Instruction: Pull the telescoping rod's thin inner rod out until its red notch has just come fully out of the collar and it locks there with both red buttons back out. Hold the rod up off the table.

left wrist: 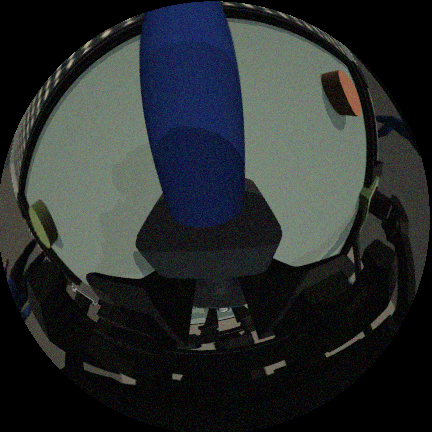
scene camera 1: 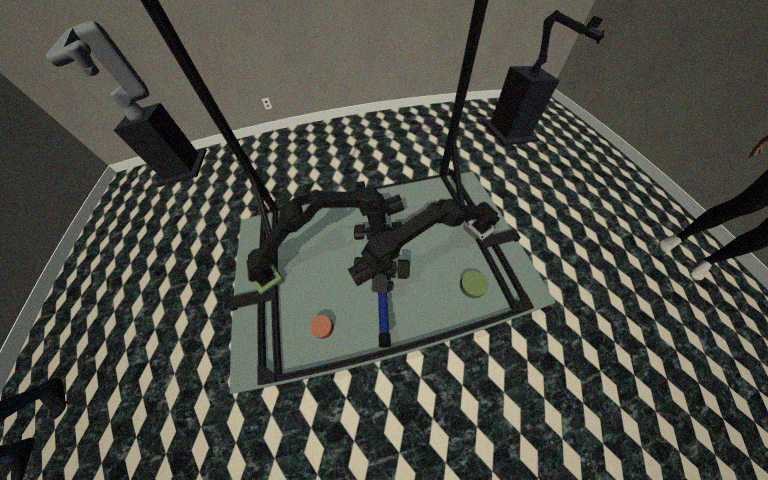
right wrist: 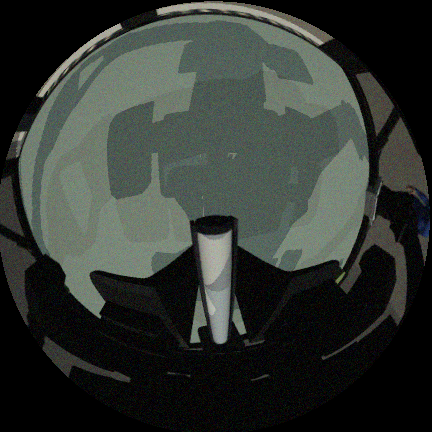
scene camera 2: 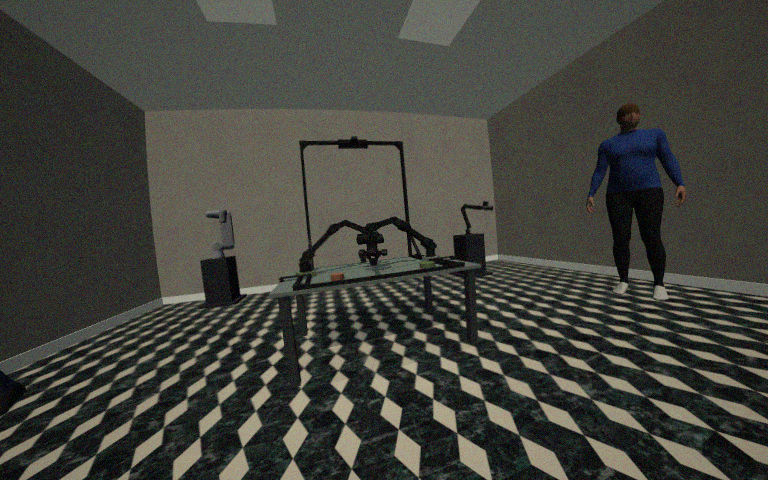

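The telescoping rod's blue outer tube [scene camera 1: 383, 311] [left wrist: 192, 85] runs toward the table's near edge in scene camera 1 and ends in a black cap [scene camera 1: 384, 340]. Its dark, blocky collar [left wrist: 210, 250] sits at the tube's other end. My left gripper [scene camera 1: 380, 278] [scene camera 2: 372, 259] is shut on the collar, which hides its fingertips in the left wrist view. The thin pale inner rod [right wrist: 216, 260] has a black end. My right gripper [right wrist: 212, 246] is shut on it near that end; in scene camera 1 its fingers are hidden. The red notch and red buttons do not show. The rod appears held above the table.
An orange disc [scene camera 1: 321, 326] [scene camera 2: 337, 276] [left wrist: 351, 95] lies on the table [scene camera 1: 300, 353] left of the blue tube in scene camera 1. A green disc [scene camera 1: 474, 283] [scene camera 2: 426, 264] [left wrist: 42, 223] lies right of it. Black frame rails [scene camera 1: 407, 341] run along the table's edge.
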